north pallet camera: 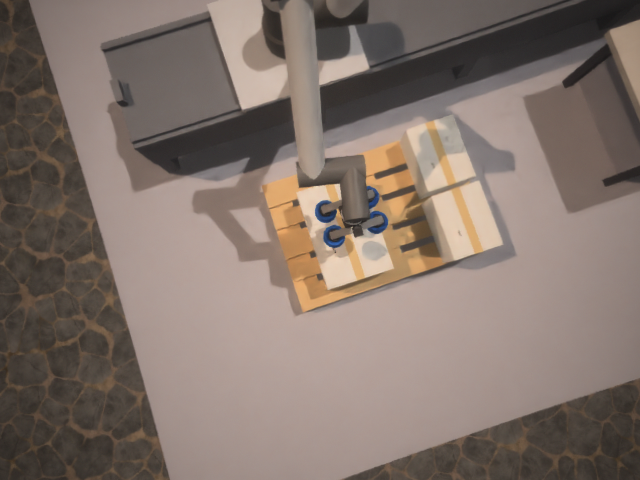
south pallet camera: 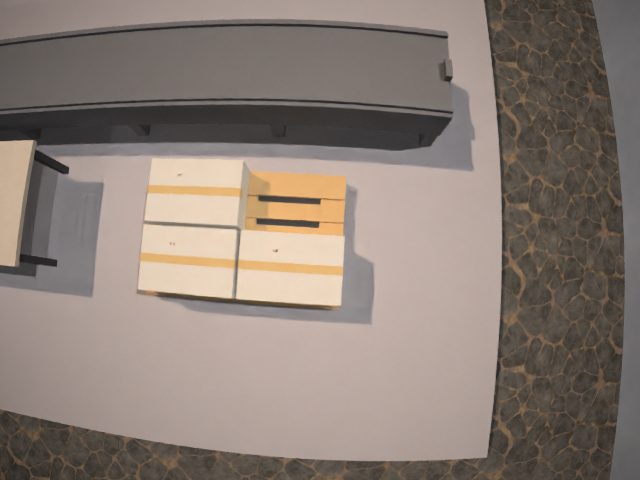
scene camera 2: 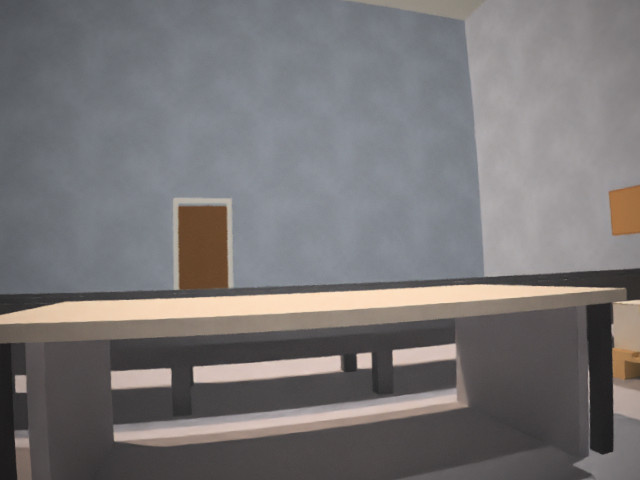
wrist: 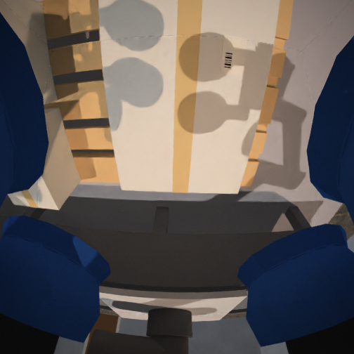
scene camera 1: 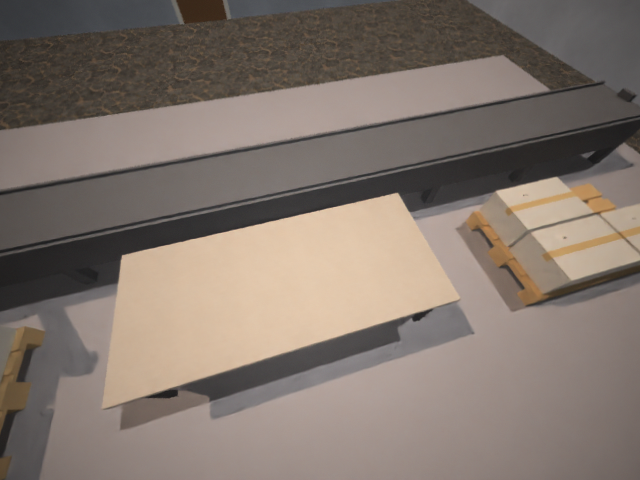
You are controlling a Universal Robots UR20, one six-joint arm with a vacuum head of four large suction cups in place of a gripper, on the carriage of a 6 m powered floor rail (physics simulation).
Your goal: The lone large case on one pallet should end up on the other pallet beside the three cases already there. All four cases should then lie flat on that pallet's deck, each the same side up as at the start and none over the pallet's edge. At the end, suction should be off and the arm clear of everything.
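The lone large case [north pallet camera: 338, 268] [wrist: 145, 150] lies flat on the left part of the north pallet [north pallet camera: 292, 242] [wrist: 95, 167], tape strip up. My suction head [north pallet camera: 351, 217] hangs over the case's rail-side half, cups apart from its top and holding nothing. Cup shadows fall on the case in the wrist view. On the south pallet [south pallet camera: 294, 184] [scene camera 1: 498, 255] three cases lie flat: one at the rail-side left [south pallet camera: 191, 206] [scene camera 1: 537, 219], one at the front left [south pallet camera: 186, 279] [scene camera 1: 584, 263], one at the front right [south pallet camera: 289, 289]. The rail-side right quarter shows bare slats.
Two smaller cases, one nearer the rail [north pallet camera: 460, 149] and one farther [north pallet camera: 454, 227], stand at the north pallet's right end. The table [scene camera 1: 279, 294] [scene camera 2: 310, 310] [south pallet camera: 10, 206] stands between the pallets. The floor rail [scene camera 1: 310, 165] [north pallet camera: 170, 77] [south pallet camera: 222, 67] runs behind them.
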